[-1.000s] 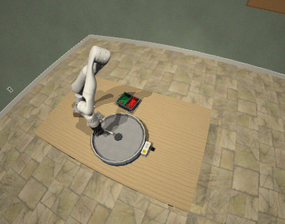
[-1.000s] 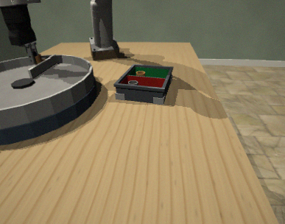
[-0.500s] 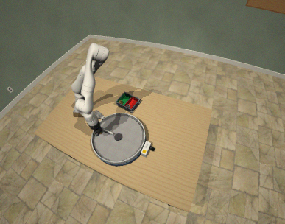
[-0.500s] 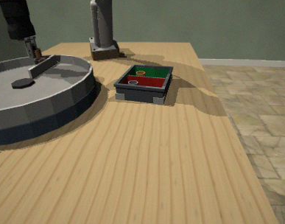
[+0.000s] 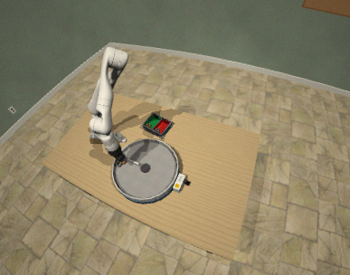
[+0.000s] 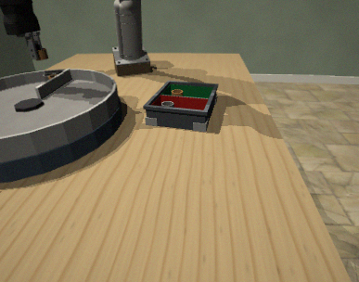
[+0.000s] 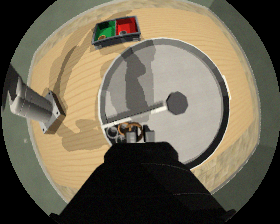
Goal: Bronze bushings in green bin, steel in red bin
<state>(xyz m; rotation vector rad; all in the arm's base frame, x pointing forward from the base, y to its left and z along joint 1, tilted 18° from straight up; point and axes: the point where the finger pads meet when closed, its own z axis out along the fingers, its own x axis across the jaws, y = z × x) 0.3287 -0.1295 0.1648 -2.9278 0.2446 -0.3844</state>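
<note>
Right now my hand is 390 mm to the right of the bin, 130 mm above it and 30 mm past it. Round my hand: grey turntable 110 mm ahead, 100 mm below, 40 mm to the left.
</note>
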